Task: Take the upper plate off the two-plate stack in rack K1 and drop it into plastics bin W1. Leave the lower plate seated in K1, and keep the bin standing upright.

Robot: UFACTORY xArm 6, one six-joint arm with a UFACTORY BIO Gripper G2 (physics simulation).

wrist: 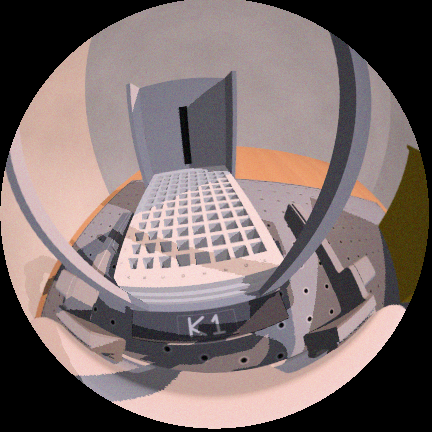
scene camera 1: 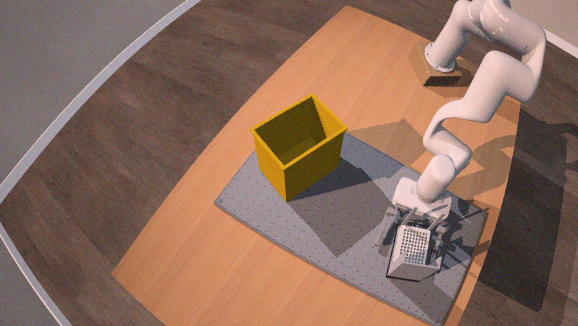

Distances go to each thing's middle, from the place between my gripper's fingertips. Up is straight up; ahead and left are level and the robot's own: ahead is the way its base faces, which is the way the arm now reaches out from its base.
I see my gripper 36 cm to the left of the yellow bin W1 (scene camera 1: 296,147), 9 cm past it and 7 cm below it.
